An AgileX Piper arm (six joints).
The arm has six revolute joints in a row. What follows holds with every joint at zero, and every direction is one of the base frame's.
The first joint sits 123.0 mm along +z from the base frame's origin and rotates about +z.
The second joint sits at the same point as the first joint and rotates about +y.
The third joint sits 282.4 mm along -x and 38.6 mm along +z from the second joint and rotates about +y.
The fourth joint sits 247.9 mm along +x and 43.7 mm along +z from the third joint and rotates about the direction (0.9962, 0, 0.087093).
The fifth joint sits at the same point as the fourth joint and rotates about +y.
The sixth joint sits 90.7 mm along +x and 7.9 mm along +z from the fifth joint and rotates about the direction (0.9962, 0, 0.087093).
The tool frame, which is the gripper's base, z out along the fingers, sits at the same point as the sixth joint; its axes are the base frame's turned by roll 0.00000, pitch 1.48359 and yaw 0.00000 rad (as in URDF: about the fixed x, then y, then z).
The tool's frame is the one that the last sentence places.
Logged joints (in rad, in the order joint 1, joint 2, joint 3, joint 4, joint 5, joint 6), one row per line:
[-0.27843, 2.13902, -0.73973, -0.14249, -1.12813, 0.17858]
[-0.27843, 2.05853, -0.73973, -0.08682, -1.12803, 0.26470]
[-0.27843, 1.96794, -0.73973, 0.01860, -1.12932, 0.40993]
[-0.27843, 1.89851, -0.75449, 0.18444, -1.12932, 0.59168]
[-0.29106, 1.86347, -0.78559, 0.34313, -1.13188, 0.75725]
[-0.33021, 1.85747, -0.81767, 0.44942, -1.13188, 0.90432]
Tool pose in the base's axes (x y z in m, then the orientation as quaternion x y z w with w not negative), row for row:
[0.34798, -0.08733, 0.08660, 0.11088, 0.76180, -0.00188, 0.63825]
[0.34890, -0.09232, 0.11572, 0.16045, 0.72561, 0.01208, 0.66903]
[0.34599, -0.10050, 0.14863, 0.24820, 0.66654, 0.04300, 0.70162]
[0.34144, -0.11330, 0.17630, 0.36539, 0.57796, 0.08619, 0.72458]
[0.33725, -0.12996, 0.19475, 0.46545, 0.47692, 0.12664, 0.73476]
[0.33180, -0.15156, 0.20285, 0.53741, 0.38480, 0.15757, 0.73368]
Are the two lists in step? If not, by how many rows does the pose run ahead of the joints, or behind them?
They are in step.
